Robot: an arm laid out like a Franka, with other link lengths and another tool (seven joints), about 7 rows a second.
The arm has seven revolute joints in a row. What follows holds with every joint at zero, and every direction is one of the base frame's.
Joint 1 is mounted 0.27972 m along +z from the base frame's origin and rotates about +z.
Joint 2 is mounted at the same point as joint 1 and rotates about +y.
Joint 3 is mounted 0.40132 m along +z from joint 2 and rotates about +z.
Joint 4 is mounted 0.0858 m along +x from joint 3 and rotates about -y.
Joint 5 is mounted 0.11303 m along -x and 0.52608 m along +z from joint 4 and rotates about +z.
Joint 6 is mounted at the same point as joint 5 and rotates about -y.
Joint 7 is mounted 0.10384 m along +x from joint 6 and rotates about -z.
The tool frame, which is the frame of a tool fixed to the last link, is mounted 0.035 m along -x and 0.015 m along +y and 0.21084 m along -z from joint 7; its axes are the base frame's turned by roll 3.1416, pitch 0.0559 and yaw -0.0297 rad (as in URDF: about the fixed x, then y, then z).
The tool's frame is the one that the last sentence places.
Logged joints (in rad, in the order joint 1, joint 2, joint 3, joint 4, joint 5, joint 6, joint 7), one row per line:
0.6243, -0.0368, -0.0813, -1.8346, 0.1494, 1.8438, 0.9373
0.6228, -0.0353, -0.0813, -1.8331, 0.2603, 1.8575, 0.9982
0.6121, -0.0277, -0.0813, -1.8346, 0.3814, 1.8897, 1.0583
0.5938, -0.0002, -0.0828, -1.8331, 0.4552, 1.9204, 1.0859
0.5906, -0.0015, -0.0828, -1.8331, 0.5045, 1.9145, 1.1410
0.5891, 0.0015, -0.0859, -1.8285, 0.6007, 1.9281, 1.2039
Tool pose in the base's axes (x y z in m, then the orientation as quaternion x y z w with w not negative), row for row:
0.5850, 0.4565, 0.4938, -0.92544, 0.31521, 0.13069, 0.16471
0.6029, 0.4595, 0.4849, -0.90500, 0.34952, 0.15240, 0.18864
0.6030, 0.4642, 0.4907, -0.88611, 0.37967, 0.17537, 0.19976
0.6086, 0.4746, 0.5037, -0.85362, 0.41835, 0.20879, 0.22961
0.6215, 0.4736, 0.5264, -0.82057, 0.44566, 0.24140, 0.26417
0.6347, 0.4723, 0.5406, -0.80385, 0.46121, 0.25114, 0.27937
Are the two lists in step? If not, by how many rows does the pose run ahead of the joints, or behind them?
The pose runs 2 rows ahead of the joints: the pose in row i belongs to the joints in row i + 2.
